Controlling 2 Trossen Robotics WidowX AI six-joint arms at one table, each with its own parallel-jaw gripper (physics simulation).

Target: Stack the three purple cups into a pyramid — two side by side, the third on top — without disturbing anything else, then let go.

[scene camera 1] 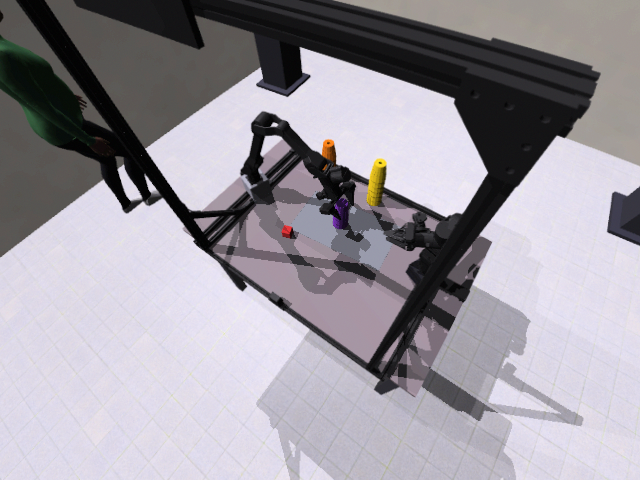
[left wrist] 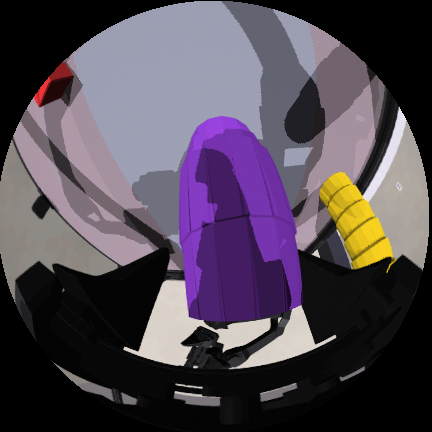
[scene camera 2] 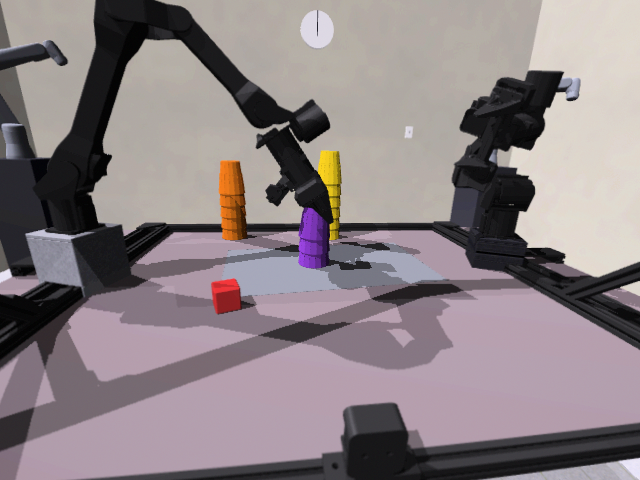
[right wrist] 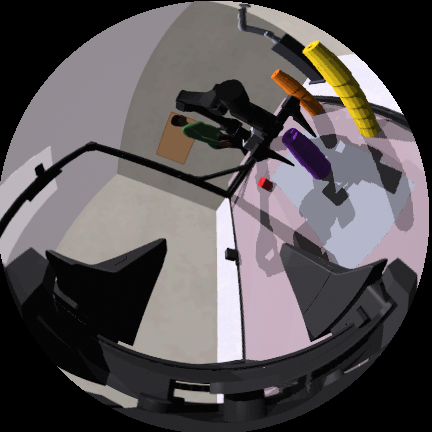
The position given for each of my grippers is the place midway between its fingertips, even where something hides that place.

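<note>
My left gripper (scene camera 2: pixel 329 217), also in scene camera 1 (scene camera 1: pixel 346 212), left wrist view (left wrist: pixel 227 253), right wrist view (right wrist: pixel 305 151). My right gripper (scene camera 2: pixel 465 141), also in scene camera 1 (scene camera 1: pixel 384 235), left wrist view (left wrist: pixel 173 358), right wrist view (right wrist: pixel 225 247). Red cube (scene camera 2: pixel 226 294). Purple cup (left wrist: pixel 221 128). Purple cup (scene camera 2: pixel 312 227). Blue-grey mat (scene camera 2: pixel 267 271), also in scene camera 1 (scene camera 1: pixel 363 240), left wrist view (left wrist: pixel 147 92), right wrist view (right wrist: pixel 351 209).
</note>
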